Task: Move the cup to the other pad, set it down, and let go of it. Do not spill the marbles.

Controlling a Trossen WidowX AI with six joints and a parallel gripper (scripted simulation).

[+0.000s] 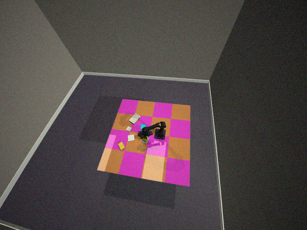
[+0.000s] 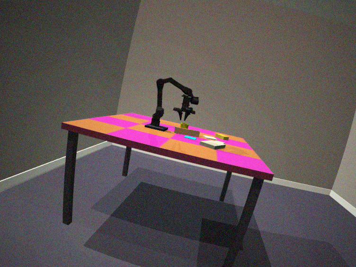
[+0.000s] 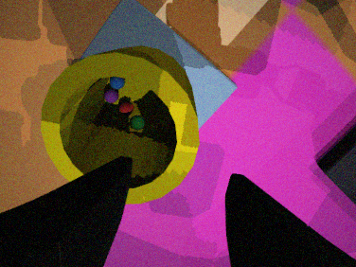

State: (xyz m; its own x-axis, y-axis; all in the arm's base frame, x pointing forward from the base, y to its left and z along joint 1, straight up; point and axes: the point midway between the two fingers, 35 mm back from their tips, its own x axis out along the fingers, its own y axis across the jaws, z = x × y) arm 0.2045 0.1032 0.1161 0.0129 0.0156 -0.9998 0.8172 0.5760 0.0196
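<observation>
The yellow cup lies 2 cm ahead of my gripper tip, 2 cm to the left of it and 6 cm below it. From my gripper tip the other things lie so: cyan pad: 12 cm ahead, 19 cm to the right, 11 cm below; brown bar: 7 cm ahead, 9 cm to the right, 8 cm below; grey-blue pad: 2 cm ahead, 2 cm to the left, 11 cm below.
</observation>
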